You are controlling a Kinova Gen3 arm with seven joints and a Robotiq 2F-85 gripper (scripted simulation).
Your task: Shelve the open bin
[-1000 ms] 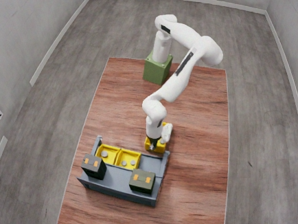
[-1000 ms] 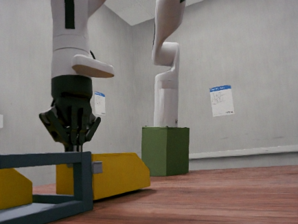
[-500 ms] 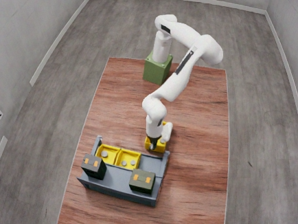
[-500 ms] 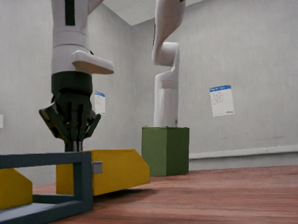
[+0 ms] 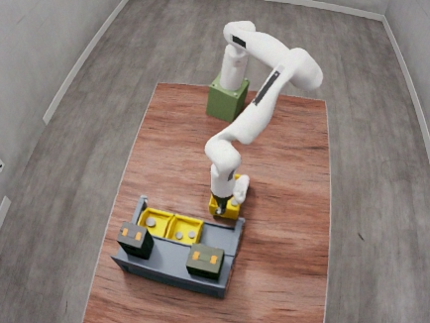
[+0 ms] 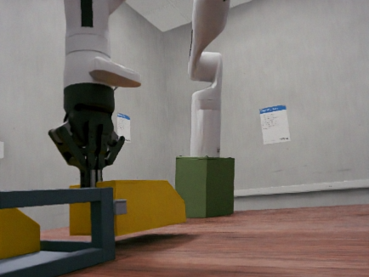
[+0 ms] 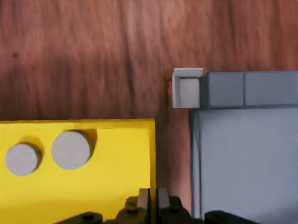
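My hand is 6 cm past the grey disc part, 6 cm above it and 3 cm to the right of it. From my hand the other things lie so: grey shelf (14 cm ahead, 13 cm to the right, 3 cm below).
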